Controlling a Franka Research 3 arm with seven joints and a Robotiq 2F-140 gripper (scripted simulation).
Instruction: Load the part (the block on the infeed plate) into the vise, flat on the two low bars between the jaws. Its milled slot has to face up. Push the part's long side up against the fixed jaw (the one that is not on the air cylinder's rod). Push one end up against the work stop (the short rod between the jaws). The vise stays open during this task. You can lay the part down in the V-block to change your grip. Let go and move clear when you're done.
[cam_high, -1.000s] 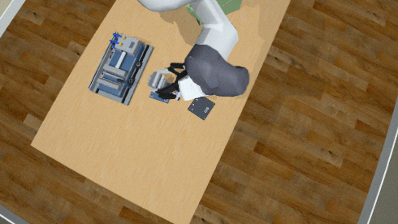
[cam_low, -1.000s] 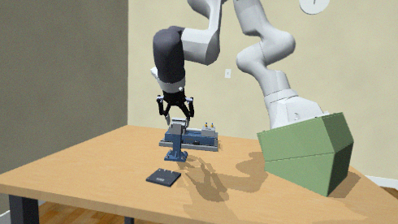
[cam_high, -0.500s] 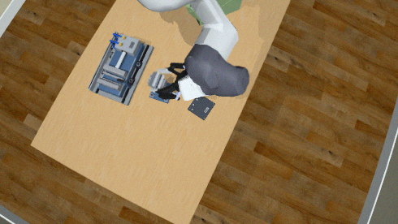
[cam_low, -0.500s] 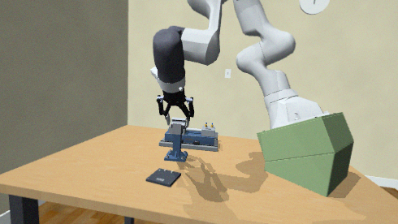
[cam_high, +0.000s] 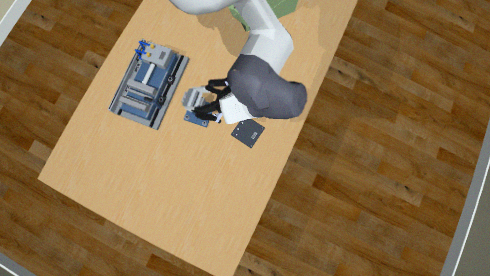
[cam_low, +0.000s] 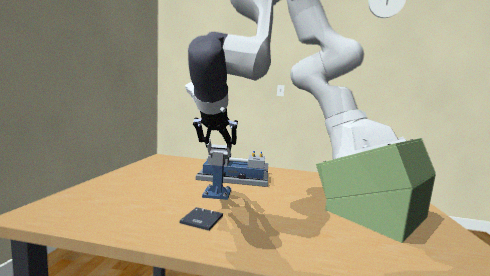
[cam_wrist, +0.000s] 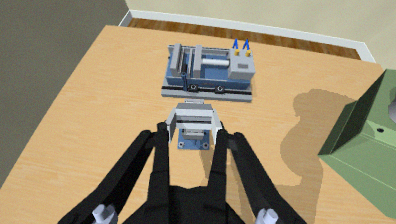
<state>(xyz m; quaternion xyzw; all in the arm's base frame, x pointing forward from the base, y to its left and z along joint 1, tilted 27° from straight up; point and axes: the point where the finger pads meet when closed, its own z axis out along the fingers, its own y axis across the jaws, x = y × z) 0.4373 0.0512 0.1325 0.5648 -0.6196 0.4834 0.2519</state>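
Now: the grey part 10 mm to the right of my hand and 10 mm below it. Round my hand: vise: 40 mm behind, 220 mm to the right, 130 mm below; dark work stop rod: 30 mm ahead, 180 mm to the right, 80 mm below; grey air cylinder: 130 mm behind, 220 mm to the right, 100 mm below.
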